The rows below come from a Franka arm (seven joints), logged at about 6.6 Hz.
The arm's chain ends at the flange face. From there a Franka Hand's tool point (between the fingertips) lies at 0.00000 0.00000 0.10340 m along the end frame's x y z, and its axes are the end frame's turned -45 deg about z.
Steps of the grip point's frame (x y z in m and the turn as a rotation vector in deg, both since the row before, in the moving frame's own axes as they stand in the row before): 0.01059, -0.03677, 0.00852, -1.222, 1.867, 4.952; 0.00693, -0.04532, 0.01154, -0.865, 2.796, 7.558; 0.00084, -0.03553, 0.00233, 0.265, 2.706, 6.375
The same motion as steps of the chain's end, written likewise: -0.02248, -0.03284, 0.00860, 0.456, 2.184, 4.952; -0.03196, -0.03480, 0.01167, 1.365, 2.589, 7.558; -0.02785, -0.02211, 0.00245, 2.101, 1.726, 6.375
